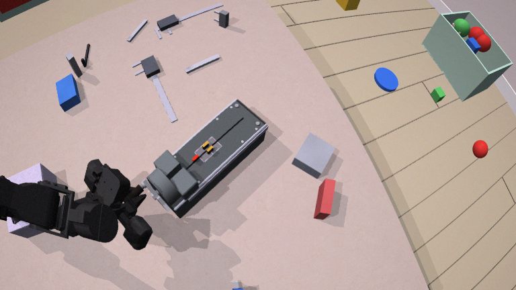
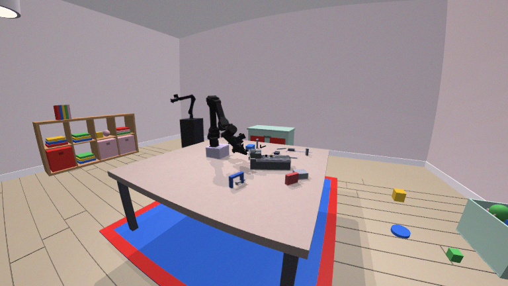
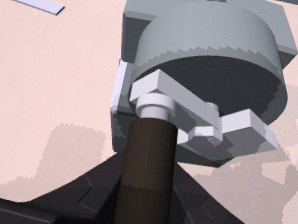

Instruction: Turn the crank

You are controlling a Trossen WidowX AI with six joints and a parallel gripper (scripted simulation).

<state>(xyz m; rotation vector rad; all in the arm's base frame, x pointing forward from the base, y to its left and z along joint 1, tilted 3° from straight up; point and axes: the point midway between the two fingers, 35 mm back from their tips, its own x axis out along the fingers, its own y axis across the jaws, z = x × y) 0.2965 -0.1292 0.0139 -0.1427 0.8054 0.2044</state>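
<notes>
Now: gripper tip 130 mm short of the red pointer and 10 mm to the right of it. Also, from my gripper tip: dark brown crank handle: 20 mm behind, 30 mm above; red block: 320 mm ahead, 190 mm to the right, 50 mm below; grey block: 360 mm ahead, 90 mm to the right, 60 mm below.
</notes>
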